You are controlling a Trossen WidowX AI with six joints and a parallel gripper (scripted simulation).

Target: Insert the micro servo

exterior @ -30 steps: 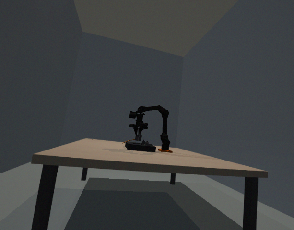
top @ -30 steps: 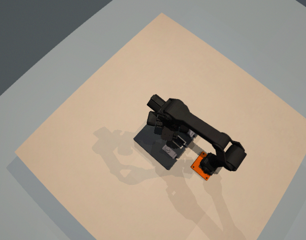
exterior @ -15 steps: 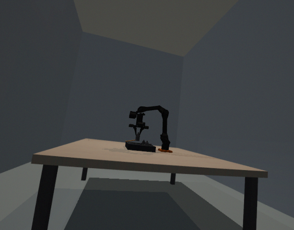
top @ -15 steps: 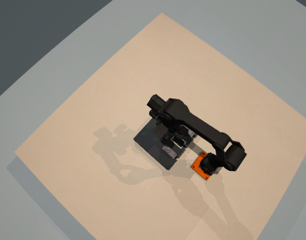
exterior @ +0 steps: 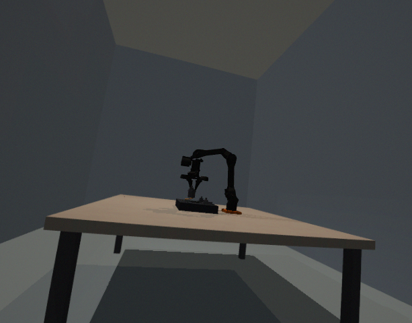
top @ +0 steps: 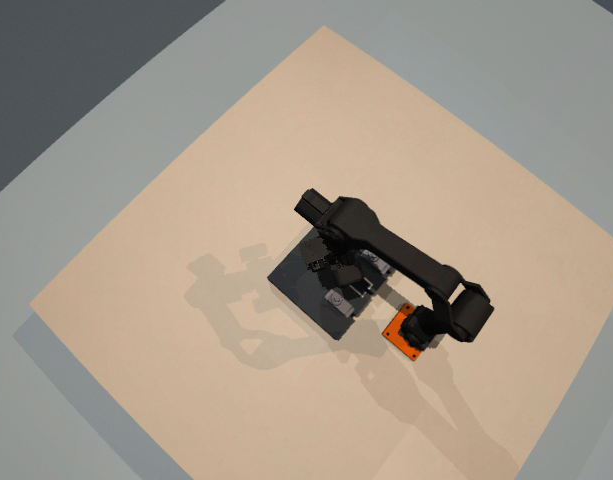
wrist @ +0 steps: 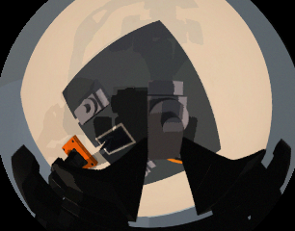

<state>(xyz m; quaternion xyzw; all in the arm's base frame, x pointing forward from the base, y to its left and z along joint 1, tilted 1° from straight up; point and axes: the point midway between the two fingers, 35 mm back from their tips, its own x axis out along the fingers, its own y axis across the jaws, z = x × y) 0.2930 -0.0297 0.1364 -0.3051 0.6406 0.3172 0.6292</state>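
Right now my gripper tip is 100 mm above the deck and 10 mm short of it.
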